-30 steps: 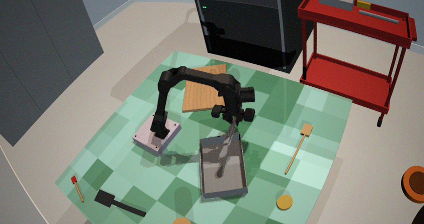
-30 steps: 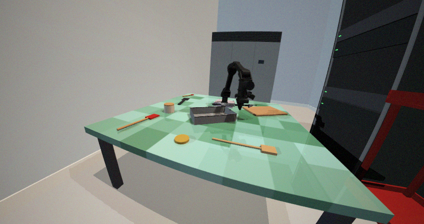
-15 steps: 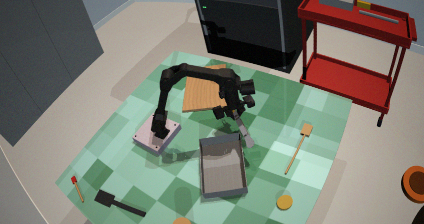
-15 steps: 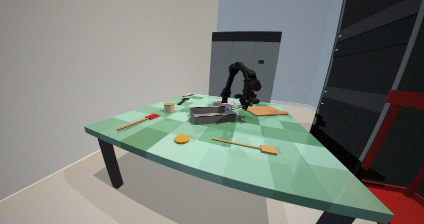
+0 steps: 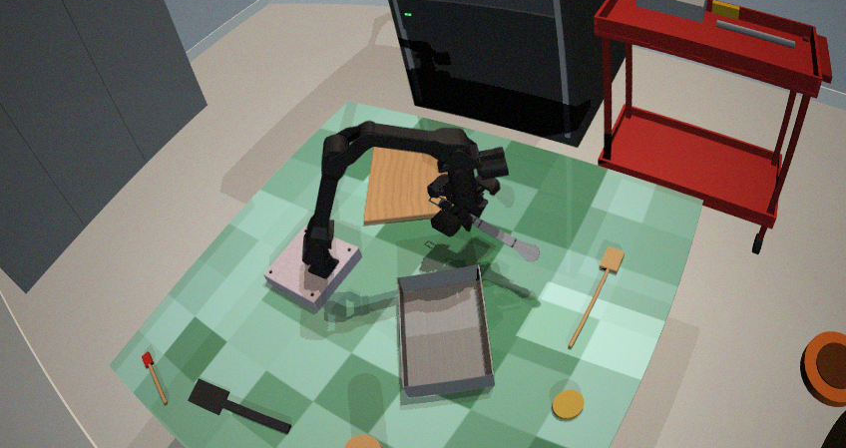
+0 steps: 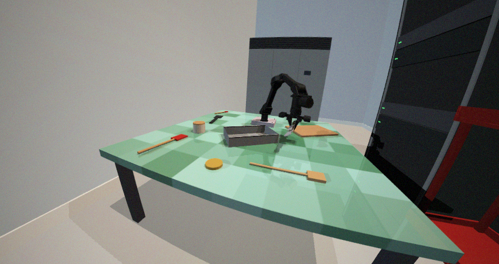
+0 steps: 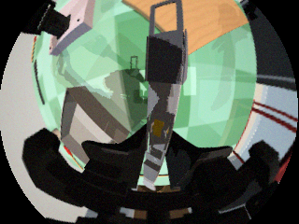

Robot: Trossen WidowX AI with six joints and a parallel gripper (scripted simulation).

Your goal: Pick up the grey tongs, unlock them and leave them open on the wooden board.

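My gripper tip is 40 mm below the yellow lock piece and 20 mm past it. Round my gripper tip: black spatula (690 mm to the right, 320 mm behind, 70 mm below); then wooden board (300 mm behind, 180 mm to the left, 70 mm below); then roasting tin (260 mm to the right, 60 mm ahead, 50 mm below).
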